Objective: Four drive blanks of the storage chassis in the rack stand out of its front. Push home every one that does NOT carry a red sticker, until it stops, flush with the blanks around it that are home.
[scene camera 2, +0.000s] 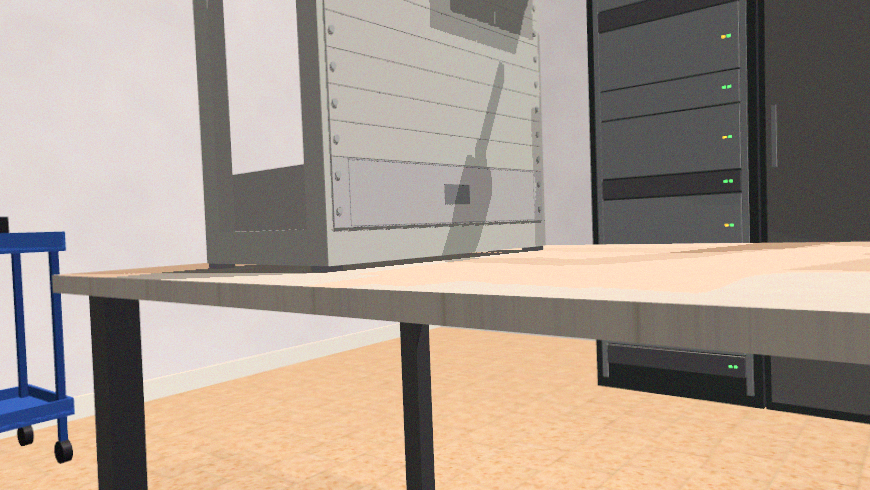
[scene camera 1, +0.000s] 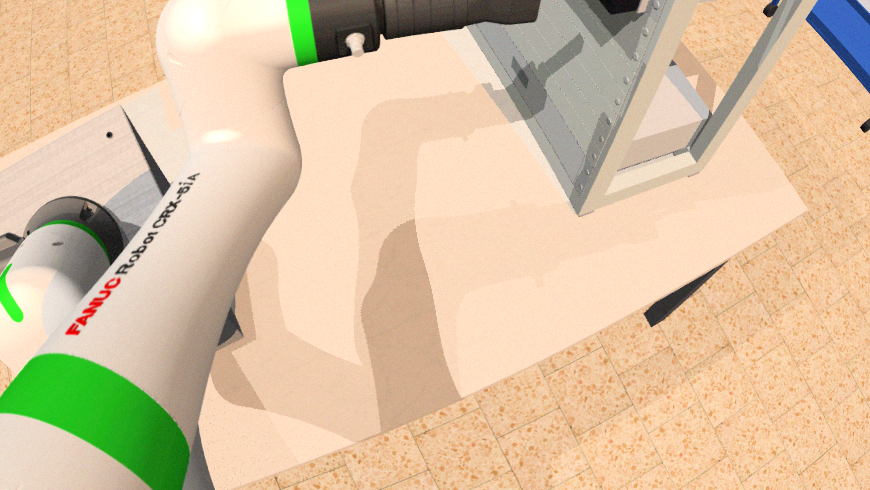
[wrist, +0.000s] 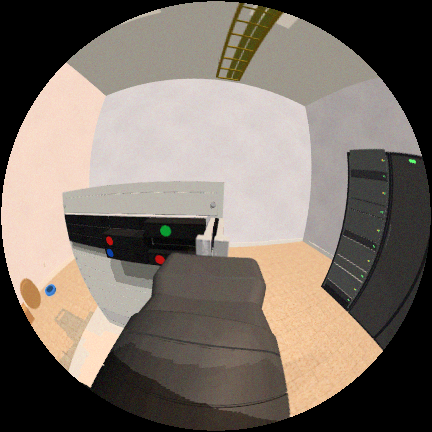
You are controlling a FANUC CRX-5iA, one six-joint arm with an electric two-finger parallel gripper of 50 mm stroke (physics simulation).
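Frame: origin at the arm's base, x down, y left, z ahead, level; millimetres.
Seen in the pictures: gripper, between the fingertips: (wrist: 216, 226); arm's base, origin of its link: (scene camera 1: 73, 249).
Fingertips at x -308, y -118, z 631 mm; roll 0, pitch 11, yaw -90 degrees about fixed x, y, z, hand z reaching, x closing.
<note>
Offsets run from my fingertips to a thing's top centre. "spot": to the spot under its first point.
The storage chassis {spot: dz +110, dx +36, dy +309 mm} (wrist: 87, 223) is a black band across the rack (wrist: 145, 204) (scene camera 1: 654, 91) (scene camera 2: 313, 121) front in the wrist view. At its left, dark blanks with a red sticker {dz +68, dx +46, dy +205 mm} (wrist: 109, 240) and, below it, a blue sticker {dz +69, dx +75, dy +212 mm} (wrist: 110, 253) stand out. Further right are a blank with a green sticker (wrist: 165, 230) and, lower, one with a red sticker {dz +61, dx +75, dy +92 mm} (wrist: 159, 259), partly hidden by the gripper body. How far the green one stands out is unclear. My gripper (wrist: 216, 226) is shut and empty, its pale fingers at the chassis's right end. Contact cannot be told. Scene camera views do not show the fingertips.
Grey panels (scene camera 2: 426, 140) with side screws fill the rack front below. The rack stands on a table (scene camera 1: 517, 340) (scene camera 2: 487, 310). A dark cabinet (scene camera 2: 669, 140) (wrist: 367, 225) stands to the right, and a blue cart (scene camera 2: 36, 240) (scene camera 1: 849, 42) is beyond the table.
</note>
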